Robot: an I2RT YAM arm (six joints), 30 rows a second.
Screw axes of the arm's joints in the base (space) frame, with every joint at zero. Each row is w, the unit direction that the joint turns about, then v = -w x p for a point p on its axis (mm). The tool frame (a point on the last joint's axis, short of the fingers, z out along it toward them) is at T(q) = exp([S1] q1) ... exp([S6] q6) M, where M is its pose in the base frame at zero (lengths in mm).
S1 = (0, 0, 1, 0, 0, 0)
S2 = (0, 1, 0, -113.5, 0, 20)
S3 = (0, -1, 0, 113.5, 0, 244)
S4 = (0, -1, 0, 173.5, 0, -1)
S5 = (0, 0, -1, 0, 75, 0)
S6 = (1, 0, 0, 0, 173.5, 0)
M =
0 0 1 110.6
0 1 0 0
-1 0 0 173.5
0 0 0 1
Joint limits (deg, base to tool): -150..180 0..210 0..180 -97..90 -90..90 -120..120
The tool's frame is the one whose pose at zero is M.
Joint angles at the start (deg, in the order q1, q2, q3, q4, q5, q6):
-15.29 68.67 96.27 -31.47 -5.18 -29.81
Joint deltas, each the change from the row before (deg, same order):
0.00 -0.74 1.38 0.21 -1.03 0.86
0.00 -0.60 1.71 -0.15 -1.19 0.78
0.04 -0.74 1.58 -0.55 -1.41 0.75
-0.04 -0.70 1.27 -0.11 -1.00 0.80
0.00 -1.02 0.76 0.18 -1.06 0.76
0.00 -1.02 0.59 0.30 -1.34 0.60
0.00 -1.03 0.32 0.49 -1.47 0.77
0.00 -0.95 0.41 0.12 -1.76 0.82
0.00 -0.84 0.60 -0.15 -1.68 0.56
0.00 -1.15 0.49 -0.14 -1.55 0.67
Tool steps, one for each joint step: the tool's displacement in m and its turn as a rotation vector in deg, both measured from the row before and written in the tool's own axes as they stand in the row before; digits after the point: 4 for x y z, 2 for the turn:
-0.0089 -0.0034 -0.0099 0.24 -2.53 0.63
-0.0097 -0.0033 -0.0099 -0.02 -2.45 0.52
-0.0092 -0.0022 -0.0105 -0.47 -2.23 0.50
-0.0083 -0.0021 -0.0093 -0.02 -2.07 0.50
-0.0077 -0.0012 -0.0100 -0.10 -2.20 0.41
-0.0074 -0.0006 -0.0095 -0.40 -2.27 0.22
-0.0067 -0.0001 -0.0086 -0.58 -2.25 0.36
-0.0064 0.0005 -0.0083 -1.02 -2.03 0.45
-0.0066 0.0007 -0.0080 -1.05 -1.80 0.20
-0.0074 0.0012 -0.0098 -0.88 -1.92 0.21

